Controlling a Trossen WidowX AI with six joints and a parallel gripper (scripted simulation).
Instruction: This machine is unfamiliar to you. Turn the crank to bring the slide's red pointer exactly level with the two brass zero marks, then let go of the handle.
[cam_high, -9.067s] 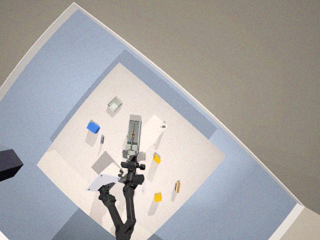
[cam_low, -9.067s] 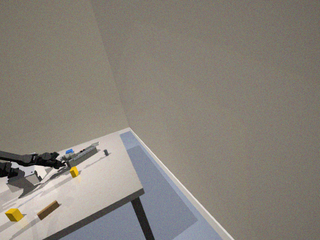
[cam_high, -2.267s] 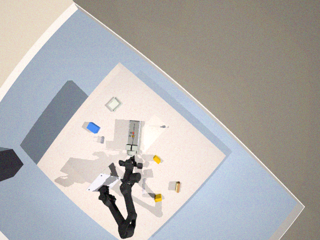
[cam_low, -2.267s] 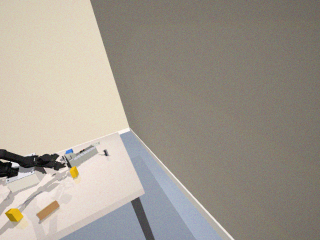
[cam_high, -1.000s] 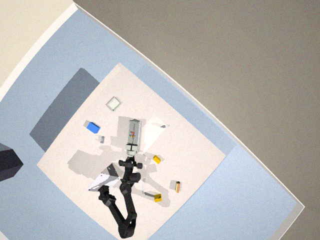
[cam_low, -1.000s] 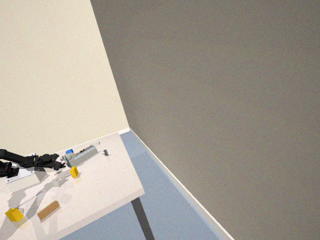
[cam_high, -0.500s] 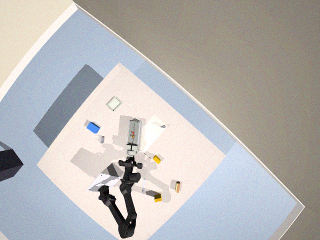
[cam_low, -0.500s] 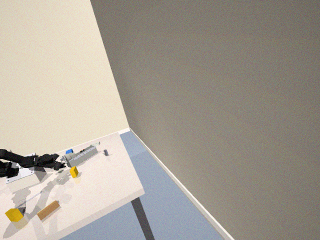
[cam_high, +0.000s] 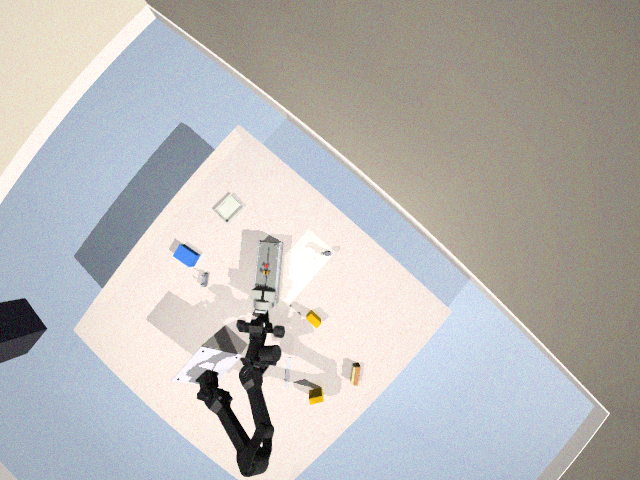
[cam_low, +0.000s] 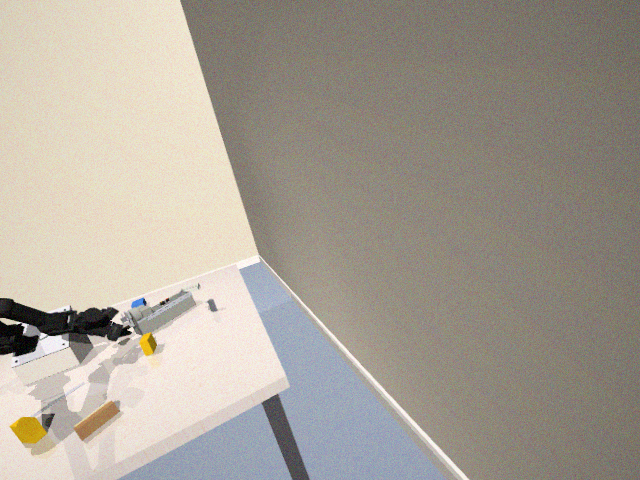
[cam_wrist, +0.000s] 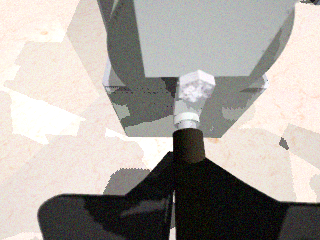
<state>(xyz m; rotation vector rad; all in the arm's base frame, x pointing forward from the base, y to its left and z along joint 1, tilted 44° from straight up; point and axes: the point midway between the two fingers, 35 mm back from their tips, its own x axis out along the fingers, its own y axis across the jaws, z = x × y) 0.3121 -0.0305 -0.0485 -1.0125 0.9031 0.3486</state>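
My gripper tip is 4 cm below the crank. From my gripper tip the other things lie so: blue block: 41 cm to the left, 10 cm behind, 1 cm below; then dark brown crank handle: 3 cm above, 1 cm to the right, 1 cm behind; then red pointer: 14 cm ahead, 13 cm to the left, 5 cm above.
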